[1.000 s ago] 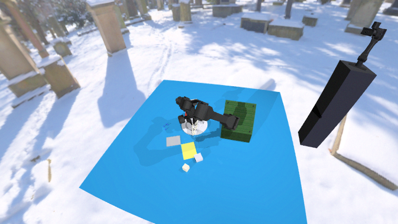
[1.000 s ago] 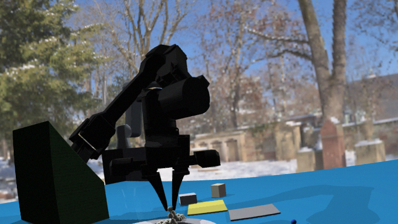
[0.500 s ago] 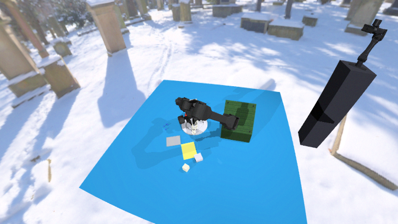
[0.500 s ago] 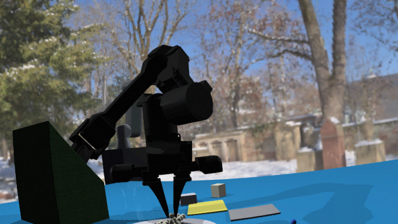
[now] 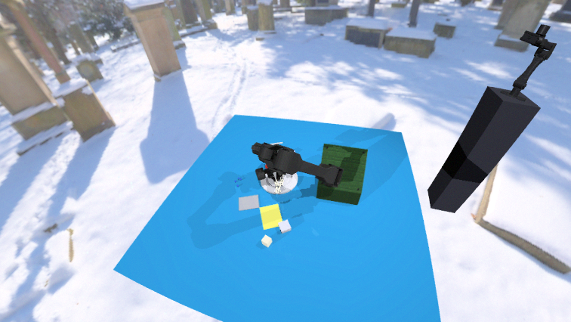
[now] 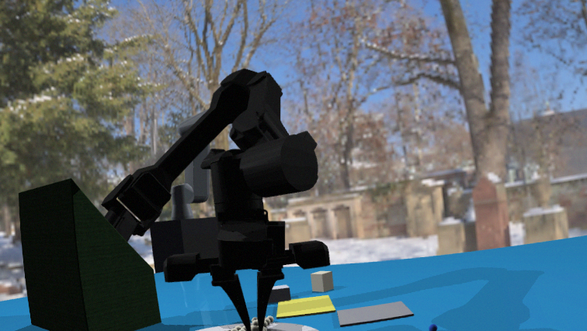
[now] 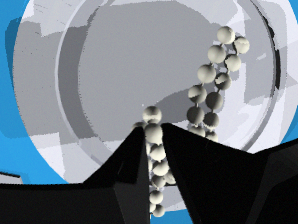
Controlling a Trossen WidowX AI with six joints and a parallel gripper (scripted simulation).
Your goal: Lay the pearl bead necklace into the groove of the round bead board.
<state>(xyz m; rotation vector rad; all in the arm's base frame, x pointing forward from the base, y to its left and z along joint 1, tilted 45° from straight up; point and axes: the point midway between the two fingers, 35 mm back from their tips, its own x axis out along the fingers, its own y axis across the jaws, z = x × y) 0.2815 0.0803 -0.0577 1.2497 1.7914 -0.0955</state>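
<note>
Right now my gripper tip is 3 cm to the left of the round white bead board and 1 cm above it. Also, from my gripper tip: yellow tile (20 cm to the left, 5 cm behind, 2 cm below); red object (14 cm to the right, 10 cm ahead, 2 cm below); grey tile (16 cm to the left, 9 cm ahead, 2 cm below).
</note>
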